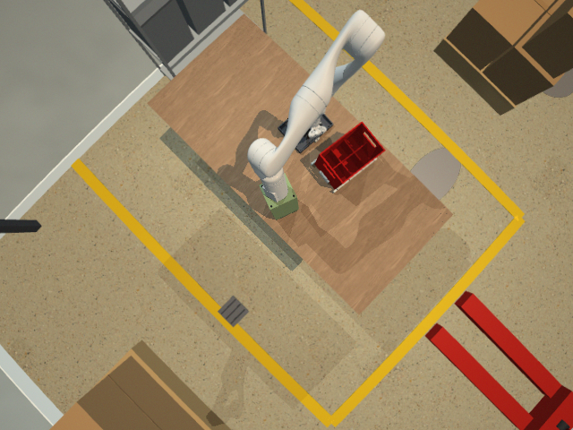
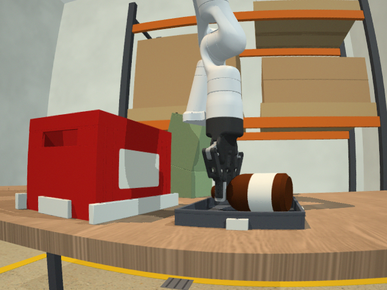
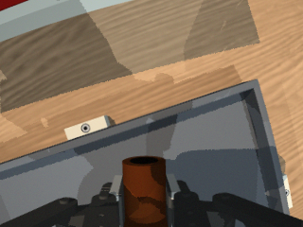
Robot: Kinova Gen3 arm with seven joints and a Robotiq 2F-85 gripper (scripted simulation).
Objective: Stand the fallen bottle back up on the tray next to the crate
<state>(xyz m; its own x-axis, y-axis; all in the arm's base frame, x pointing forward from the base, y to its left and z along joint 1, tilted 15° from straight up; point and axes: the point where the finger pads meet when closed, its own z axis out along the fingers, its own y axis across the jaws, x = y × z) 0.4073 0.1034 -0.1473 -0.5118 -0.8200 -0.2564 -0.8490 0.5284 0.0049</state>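
Right now my hand is 30 mm short of the brown bottle and 40 mm to the right of it. Round my hand: red crate: 10 mm behind, 250 mm to the right, 40 mm above; then dark grey tray: 40 mm ahead, 40 mm to the left, 30 mm below.
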